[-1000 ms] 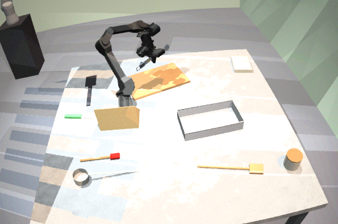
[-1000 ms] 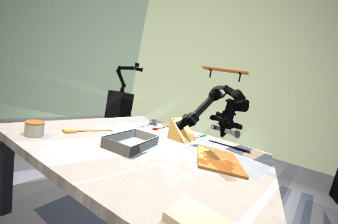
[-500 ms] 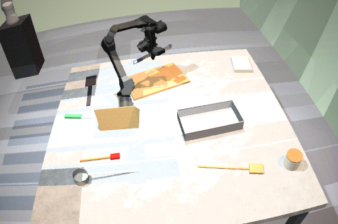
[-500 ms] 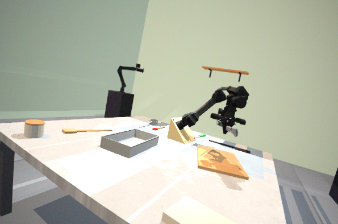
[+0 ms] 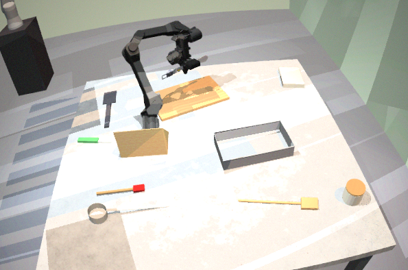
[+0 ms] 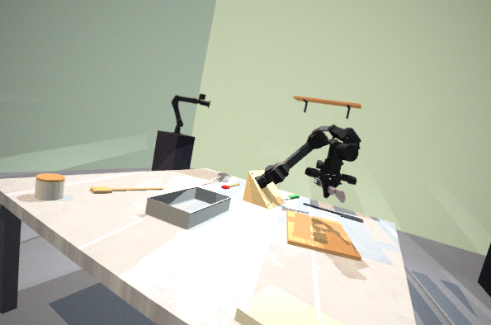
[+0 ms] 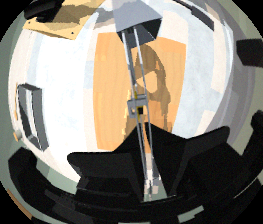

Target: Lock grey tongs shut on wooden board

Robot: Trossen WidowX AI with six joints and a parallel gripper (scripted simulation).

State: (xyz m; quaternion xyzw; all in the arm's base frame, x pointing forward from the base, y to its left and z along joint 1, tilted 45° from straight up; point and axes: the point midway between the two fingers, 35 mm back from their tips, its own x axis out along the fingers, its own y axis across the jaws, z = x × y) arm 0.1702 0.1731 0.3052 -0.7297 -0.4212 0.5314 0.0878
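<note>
Now: gripper tip 14 cm above the wooden board. Also, from my gripper tip: black spatula 42 cm behind, 14 cm below, 3 cm to the left; green-handled tool 46 cm behind, 24 cm to the right, 14 cm below; grey roasting tin 43 cm to the right, 24 cm ahead, 12 cm below.
</note>
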